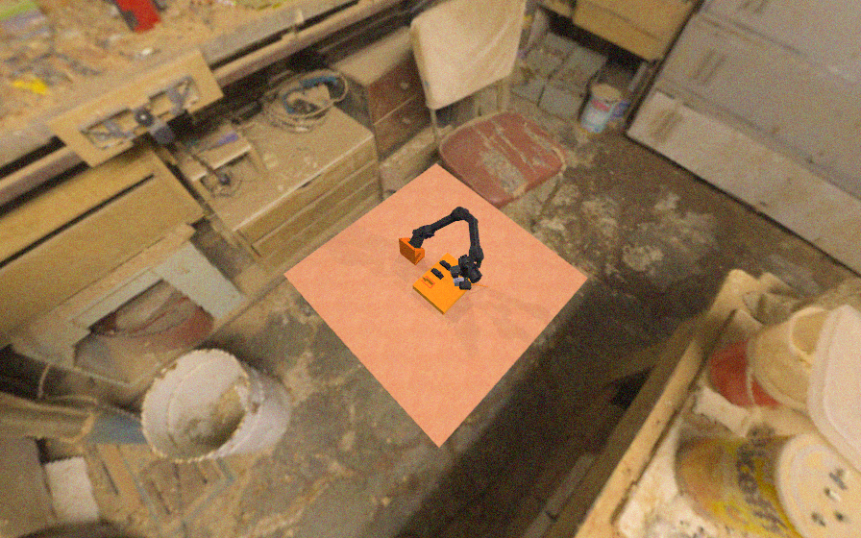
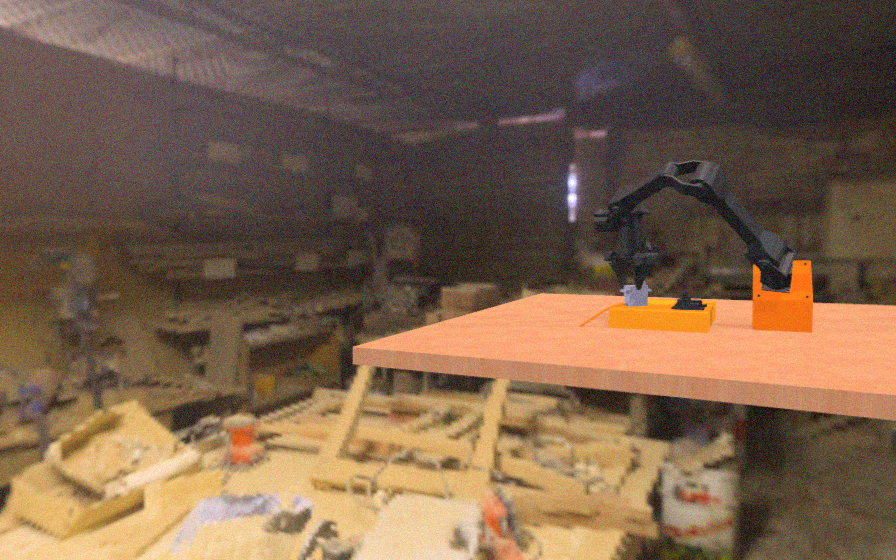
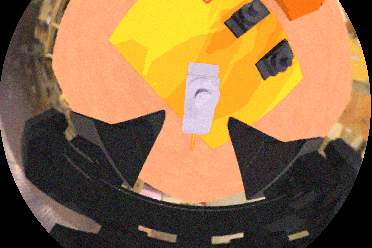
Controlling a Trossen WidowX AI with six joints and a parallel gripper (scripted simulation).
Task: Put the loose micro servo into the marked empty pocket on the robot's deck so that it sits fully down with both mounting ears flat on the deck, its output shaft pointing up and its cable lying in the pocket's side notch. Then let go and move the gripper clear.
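My gripper tip is now 7 cm above the robot deck, 5 cm to the left of it and 4 cm past it.
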